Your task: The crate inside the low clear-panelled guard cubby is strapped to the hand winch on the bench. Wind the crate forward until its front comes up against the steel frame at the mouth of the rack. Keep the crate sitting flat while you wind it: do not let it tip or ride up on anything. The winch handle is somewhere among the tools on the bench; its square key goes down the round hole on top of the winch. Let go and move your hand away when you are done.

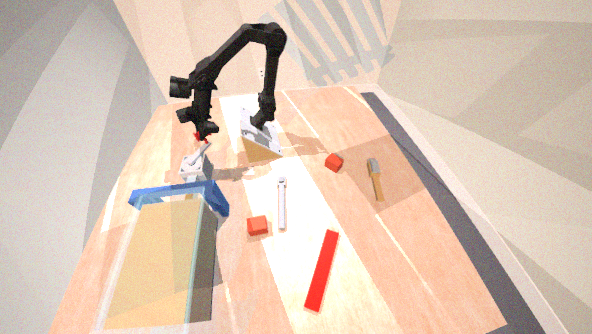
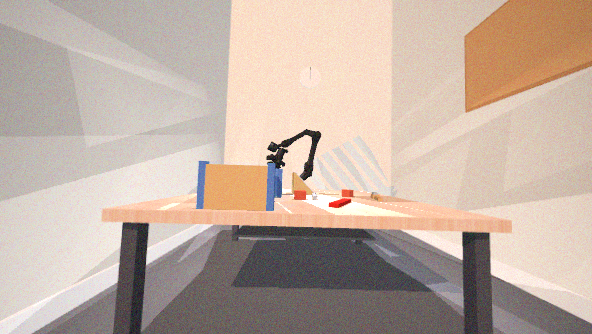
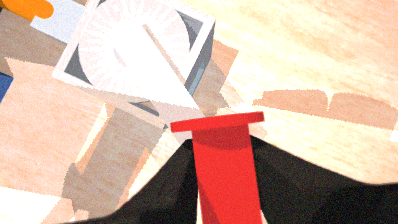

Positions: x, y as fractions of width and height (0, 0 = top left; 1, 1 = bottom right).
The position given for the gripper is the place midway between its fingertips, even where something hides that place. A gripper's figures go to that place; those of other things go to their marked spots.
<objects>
The gripper (image 1: 0.34, 0.42): 80 cm from the lens. A long red bar (image 1: 0.53, 0.90) is 59 cm from the lens.
</objects>
